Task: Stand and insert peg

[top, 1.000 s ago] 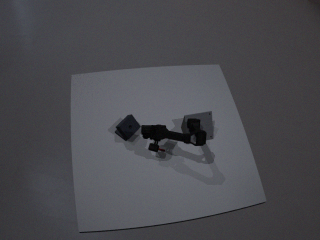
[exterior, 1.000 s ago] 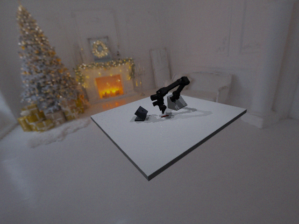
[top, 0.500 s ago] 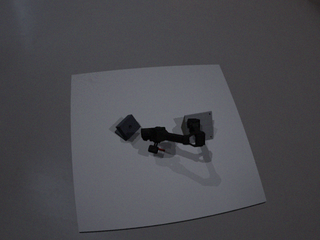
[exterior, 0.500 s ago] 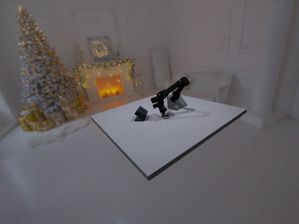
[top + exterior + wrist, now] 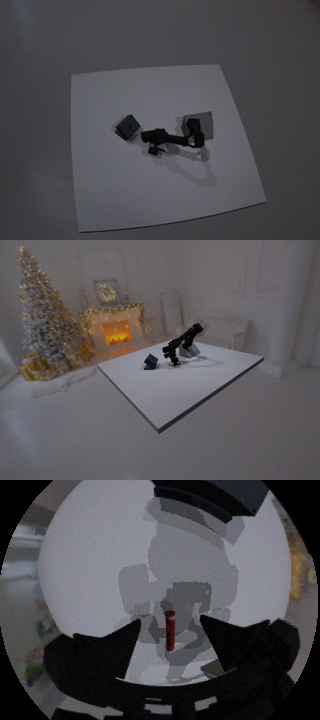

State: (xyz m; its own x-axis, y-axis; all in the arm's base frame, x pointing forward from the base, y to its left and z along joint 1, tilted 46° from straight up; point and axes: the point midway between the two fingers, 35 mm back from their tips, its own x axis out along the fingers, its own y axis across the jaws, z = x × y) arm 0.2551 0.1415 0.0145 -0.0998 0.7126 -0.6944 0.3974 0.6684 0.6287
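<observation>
Now: gripper tip 10 mm past the red peg, 10 mm to the right of it and 10 mm above it. From my gripper tip the other things lie so: dark sloped panel 170 mm ahead, 150 mm to the right, 60 mm above.
</observation>
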